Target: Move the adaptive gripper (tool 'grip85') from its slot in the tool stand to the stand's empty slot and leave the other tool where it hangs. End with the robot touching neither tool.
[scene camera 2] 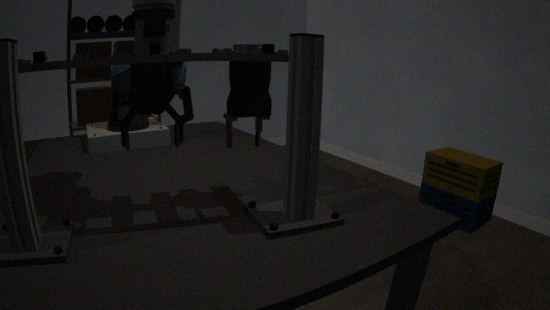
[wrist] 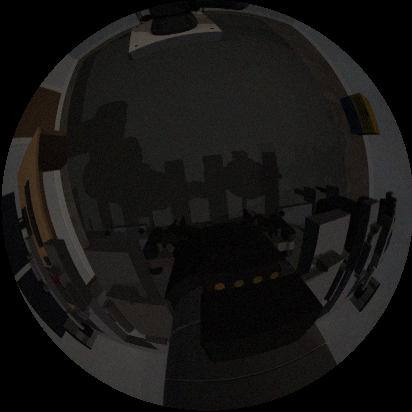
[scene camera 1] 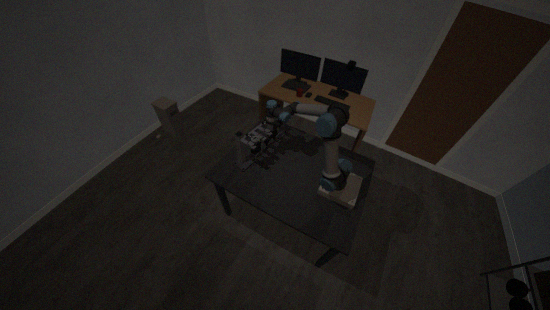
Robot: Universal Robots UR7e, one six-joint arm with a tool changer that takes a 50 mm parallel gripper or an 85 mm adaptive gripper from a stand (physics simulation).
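Places are measured from the arm's base along level axes (x ahead, y up, z right), in centimetres.
Pixels of known places: arm's base, origin of its link: [scene camera 2: 128,127] [wrist: 173,26].
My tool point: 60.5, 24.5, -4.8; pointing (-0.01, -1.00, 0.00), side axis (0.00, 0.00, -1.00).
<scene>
For each thing: its top centre in the pictures, then the offset to it from my tool point, as dx, dy, dz. "*": a spot on its surface instead. Level surfaces: height alone.
- empty slot, a spot on its surface: [scene camera 2: 57,65] * +9.6, -2.5, +14.8
- stand's left post, a spot on its surface: [scene camera 2: 14,150] * +13.7, -13.4, +21.2
- dark table, height of its surface: dy -30.1
The adaptive gripper [scene camera 2: 152,138] [wrist: 215,220] hangs upright in the middle slot of the tool stand [scene camera 1: 240,152] [scene camera 2: 305,130]. Its fingers stand wide apart with nothing between them. The arm's wrist [scene camera 1: 272,114] [scene camera 2: 154,25] is directly above it, and its flange appears to meet the gripper's top; the dark joint does not show whether it is locked. The parallel gripper [scene camera 2: 250,90] [wrist: 340,203] hangs in the slot to the right in scene camera 2, apart from the arm. The empty slot [scene camera 2: 57,65] is at the left of the stand's crossbar in that view.
The stand's left post [scene camera 2: 14,150] rises beside the empty slot. The robot base [scene camera 1: 342,191] [scene camera 2: 127,139] [wrist: 175,40] sits across the dark table [scene camera 1: 285,195]. A desk [scene camera 1: 362,110] with monitors is behind. A yellow and blue crate [scene camera 2: 460,187] [wrist: 361,114] stands beyond the table.
</scene>
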